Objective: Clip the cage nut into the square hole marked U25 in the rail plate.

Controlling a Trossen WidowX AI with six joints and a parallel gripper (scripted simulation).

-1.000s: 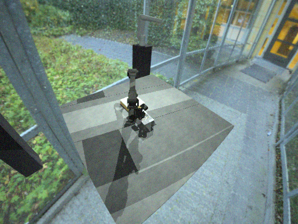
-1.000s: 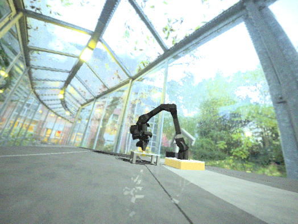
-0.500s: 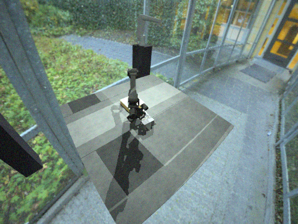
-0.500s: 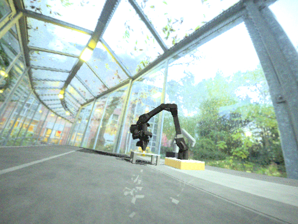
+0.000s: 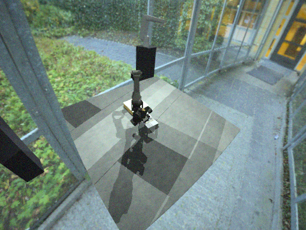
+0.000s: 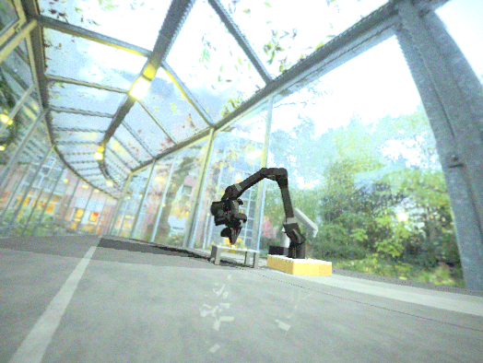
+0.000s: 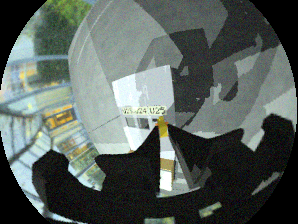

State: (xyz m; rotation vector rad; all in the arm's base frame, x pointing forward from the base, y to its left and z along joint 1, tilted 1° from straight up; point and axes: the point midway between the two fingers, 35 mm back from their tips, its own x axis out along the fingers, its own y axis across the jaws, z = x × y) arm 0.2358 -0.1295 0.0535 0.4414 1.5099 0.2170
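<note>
Right now my gripper tip is 10 mm above the yellow cage nut. Also, from my gripper tip: label strip: 30 mm ahead, 30 mm to the left, 10 mm below.
</note>
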